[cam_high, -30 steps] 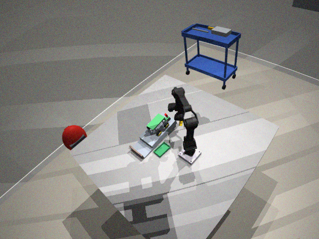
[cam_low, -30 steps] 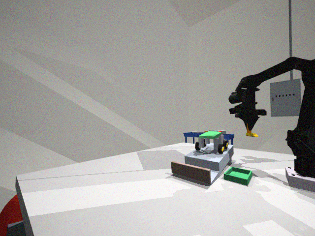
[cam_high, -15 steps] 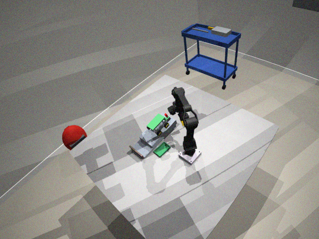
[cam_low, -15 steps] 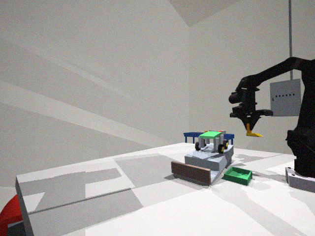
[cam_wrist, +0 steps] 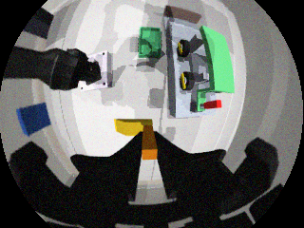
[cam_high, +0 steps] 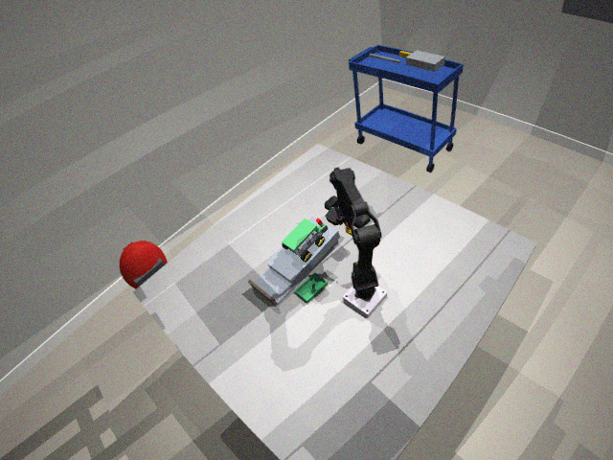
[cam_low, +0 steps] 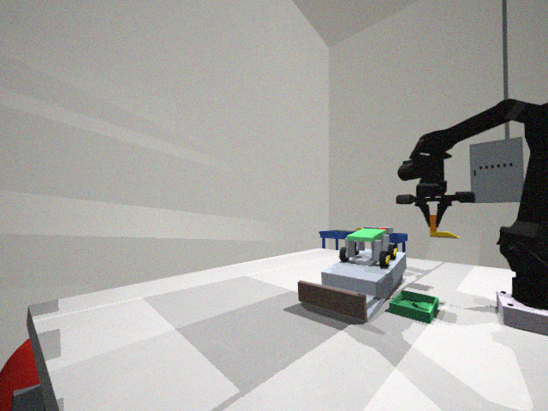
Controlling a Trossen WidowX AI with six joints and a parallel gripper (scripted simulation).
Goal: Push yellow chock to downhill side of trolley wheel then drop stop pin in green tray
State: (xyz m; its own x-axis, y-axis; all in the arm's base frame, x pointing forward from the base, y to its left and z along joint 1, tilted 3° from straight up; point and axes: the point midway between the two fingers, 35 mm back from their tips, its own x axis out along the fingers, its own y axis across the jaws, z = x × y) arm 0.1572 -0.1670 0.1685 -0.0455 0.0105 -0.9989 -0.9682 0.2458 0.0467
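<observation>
My gripper tip is 13 cm short of the red-headed stop pin and 5 cm above it. From my gripper tip the other things lie so: trolley 17 cm ahead, 9 cm to the left, 6 cm below; then grey ramp 17 cm ahead, 10 cm to the left, 13 cm below; then yellow chock 2 cm behind, 1 cm to the left, 1 cm below.
</observation>
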